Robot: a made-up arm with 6 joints.
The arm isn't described. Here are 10 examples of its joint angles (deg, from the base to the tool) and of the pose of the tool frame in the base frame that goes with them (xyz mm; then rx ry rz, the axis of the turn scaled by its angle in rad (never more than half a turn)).
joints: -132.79 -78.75 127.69 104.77 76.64 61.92
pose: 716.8 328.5 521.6 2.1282 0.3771 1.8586
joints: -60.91 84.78 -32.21 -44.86 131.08 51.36
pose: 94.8 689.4 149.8 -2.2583 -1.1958 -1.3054
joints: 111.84 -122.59 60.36 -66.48 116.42 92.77
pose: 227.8 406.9 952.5 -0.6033 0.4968 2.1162
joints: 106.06 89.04 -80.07 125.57 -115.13 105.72
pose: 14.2 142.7 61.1 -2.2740 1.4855 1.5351
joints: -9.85 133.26 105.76 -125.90 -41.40 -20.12
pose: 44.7 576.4 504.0 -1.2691 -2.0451 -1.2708
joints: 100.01 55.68 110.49 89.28 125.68 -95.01
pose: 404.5 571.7 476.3 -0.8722 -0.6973 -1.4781
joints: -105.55 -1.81 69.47 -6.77 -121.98 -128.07
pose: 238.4 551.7 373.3 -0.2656 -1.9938 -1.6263
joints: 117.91 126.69 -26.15 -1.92 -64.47 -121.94
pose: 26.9 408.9 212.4 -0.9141 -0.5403 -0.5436
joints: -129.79 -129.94 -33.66 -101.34 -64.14 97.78
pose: -238.5 572.1 407.8 1.2688 -1.3671 -2.3099
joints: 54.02 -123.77 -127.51 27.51 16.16 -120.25
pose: 33.0 -159.7 1360.7 0.5184 0.8322 0.9122
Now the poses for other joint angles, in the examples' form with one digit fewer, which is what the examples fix.
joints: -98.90 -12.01 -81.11 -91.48 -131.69 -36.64
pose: 30 60 -262 -0.728 2.542 -0.587
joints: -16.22 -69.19 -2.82 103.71 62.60 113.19
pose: -116 -831 273 0.672 -1.509 0.590
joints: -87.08 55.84 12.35 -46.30 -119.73 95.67
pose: -470 195 696 -0.985 -0.810 0.374
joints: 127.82 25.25 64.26 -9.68 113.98 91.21
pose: 260 495 -49 -1.830 1.748 0.953
